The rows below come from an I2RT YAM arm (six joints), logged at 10 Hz.
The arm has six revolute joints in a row. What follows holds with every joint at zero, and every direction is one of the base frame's. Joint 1 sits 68 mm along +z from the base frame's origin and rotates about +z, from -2.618 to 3.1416 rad. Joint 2 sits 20 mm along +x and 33.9 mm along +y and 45.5 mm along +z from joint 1 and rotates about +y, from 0 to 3.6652 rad. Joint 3 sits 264 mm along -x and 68.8 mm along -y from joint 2 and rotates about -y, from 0 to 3.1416 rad. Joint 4 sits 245 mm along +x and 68.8 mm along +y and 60 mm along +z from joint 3 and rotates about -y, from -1.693 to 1.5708 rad. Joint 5 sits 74 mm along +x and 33.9 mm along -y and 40.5 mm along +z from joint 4 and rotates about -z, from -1.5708 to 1.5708 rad. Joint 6 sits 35.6 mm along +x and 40.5 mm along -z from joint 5 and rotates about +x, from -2.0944 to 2.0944 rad. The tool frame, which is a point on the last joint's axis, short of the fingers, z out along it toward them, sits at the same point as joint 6; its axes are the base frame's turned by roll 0, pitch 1.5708 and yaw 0 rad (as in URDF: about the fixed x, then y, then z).
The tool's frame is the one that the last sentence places.
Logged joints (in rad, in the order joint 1, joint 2, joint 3, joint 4, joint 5, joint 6), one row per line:
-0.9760 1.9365 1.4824 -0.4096 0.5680 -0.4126
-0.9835 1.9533 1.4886 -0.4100 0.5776 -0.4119
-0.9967 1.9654 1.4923 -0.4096 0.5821 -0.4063
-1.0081 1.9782 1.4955 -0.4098 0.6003 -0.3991
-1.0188 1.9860 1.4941 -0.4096 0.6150 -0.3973
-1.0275 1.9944 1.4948 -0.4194 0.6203 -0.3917
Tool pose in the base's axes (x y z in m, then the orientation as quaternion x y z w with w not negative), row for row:
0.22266 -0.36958 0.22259 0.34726 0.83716 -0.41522 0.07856
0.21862 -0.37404 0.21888 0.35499 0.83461 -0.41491 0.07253
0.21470 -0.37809 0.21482 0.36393 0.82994 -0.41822 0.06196
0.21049 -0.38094 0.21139 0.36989 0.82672 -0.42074 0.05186
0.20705 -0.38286 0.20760 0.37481 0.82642 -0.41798 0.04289
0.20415 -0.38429 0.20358 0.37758 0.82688 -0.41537 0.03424
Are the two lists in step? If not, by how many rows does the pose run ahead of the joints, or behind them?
The pose runs 1 row ahead of the joints: the pose in row i belongs to the joints in row i + 1.
